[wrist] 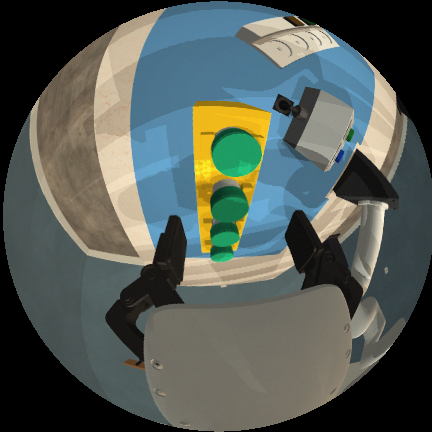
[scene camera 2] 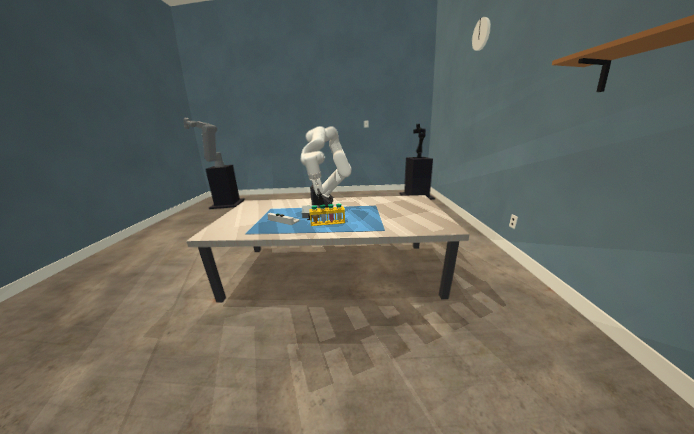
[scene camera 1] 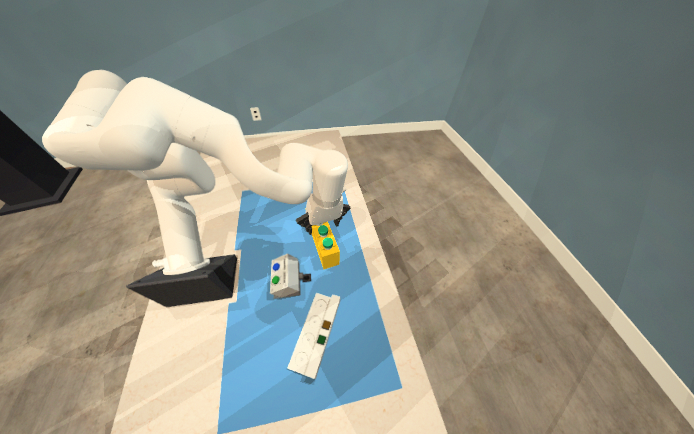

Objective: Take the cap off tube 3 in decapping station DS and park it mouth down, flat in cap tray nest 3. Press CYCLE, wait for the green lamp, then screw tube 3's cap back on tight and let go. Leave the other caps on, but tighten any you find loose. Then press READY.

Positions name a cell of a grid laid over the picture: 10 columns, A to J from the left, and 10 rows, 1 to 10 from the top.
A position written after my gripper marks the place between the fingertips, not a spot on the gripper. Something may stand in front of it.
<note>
In view: my gripper (scene camera 1: E6), a grey lamp box (wrist: H3) and a blue mat (scene camera 2: F6).
My gripper shows as well in the wrist view (wrist: F6). The blue mat shows as well in the wrist view (wrist: E2).
</note>
